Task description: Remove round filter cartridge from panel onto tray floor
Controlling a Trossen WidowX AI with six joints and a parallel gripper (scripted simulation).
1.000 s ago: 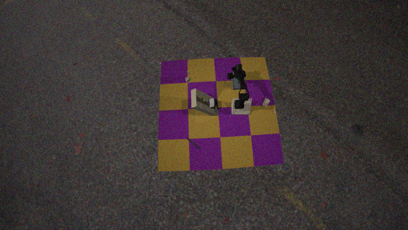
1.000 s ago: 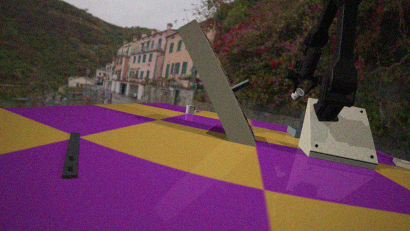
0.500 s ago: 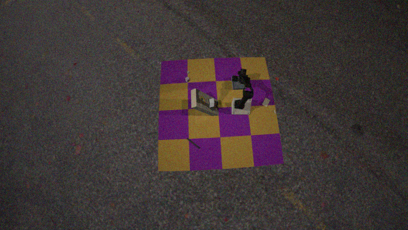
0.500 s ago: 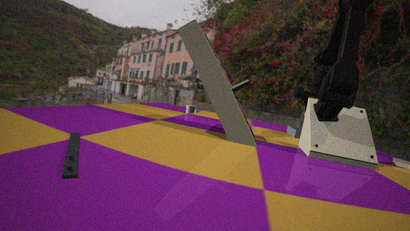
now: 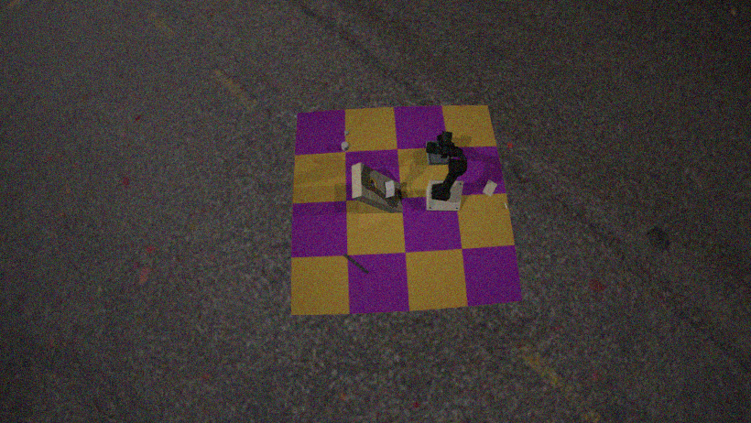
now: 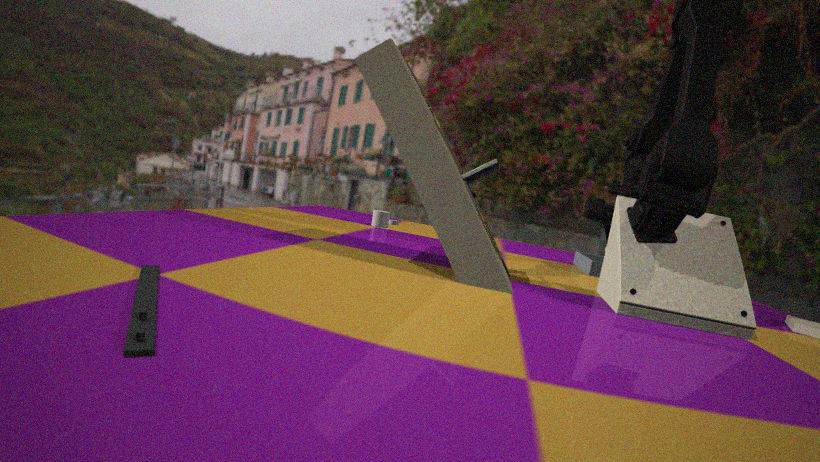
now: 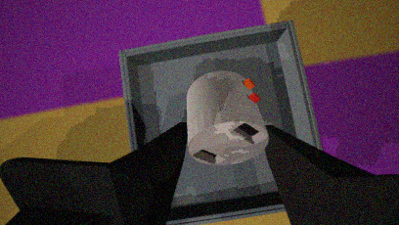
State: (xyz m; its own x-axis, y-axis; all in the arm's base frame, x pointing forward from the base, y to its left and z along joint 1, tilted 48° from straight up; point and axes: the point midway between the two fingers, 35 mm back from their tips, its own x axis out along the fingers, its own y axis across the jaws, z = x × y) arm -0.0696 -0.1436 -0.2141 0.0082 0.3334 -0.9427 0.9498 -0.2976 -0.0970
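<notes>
Now: the round filter cartridge right at my gripper tip. Also, from my gripper tip: small beige block: 27 cm behind, 26 cm to the left, 6 cm below; grey square tray: 6 cm below, 1 cm to the right; beige service panel: 41 cm ahead, 25 cm to the left, 8 cm above.
</notes>
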